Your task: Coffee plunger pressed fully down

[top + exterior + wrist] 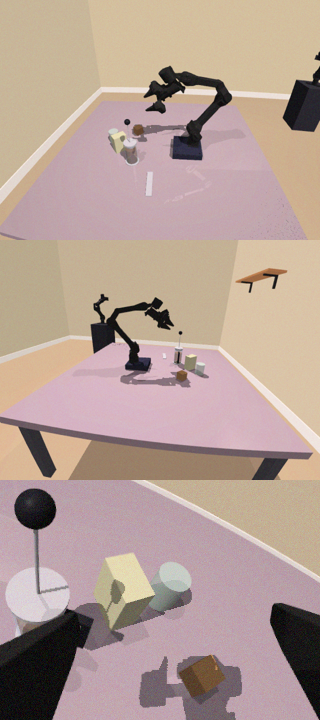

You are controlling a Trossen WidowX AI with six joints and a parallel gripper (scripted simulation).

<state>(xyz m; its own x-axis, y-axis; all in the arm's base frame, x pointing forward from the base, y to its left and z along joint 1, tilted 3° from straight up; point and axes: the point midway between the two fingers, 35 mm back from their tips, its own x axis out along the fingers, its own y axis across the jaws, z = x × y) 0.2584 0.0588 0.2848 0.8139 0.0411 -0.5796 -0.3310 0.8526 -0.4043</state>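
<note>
Now: gripper tip 60 mm short of the coffee press, 100 mm to the right of it and 180 mm above it. From my gripper tip the other things lie so: brown cube: 110 mm ahead, 170 mm to the right, 290 mm below; then pale yellow box: 170 mm ahead, 20 mm to the left, 260 mm below.
</note>
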